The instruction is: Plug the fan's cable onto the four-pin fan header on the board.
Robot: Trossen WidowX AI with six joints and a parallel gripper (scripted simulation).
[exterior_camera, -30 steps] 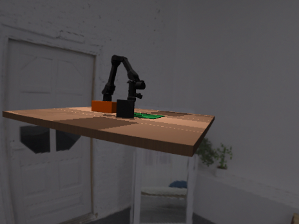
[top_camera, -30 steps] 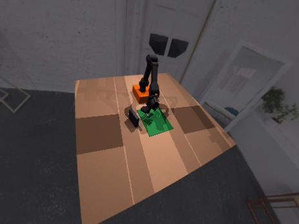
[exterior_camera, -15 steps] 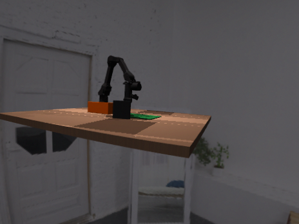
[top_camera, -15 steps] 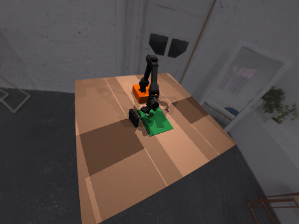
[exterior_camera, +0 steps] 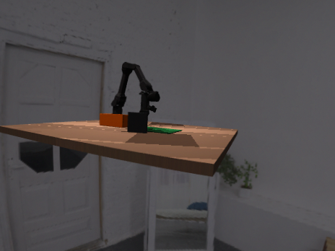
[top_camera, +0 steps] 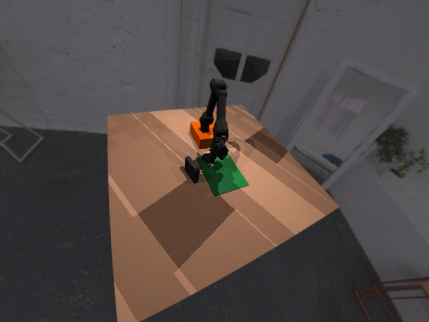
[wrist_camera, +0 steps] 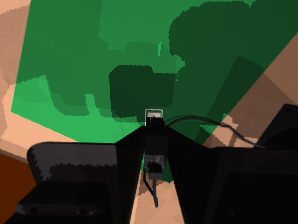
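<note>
Now: the black plug 10 mm behind my gripper tip and 10 mm above it. The rest, counted from my gripper tip: green board 80 mm ahead, 50 mm below, 30 mm to the left; then black fan 150 mm to the right, 20 mm above, 10 mm ahead; then white header 40 mm below, 10 mm behind.
</note>
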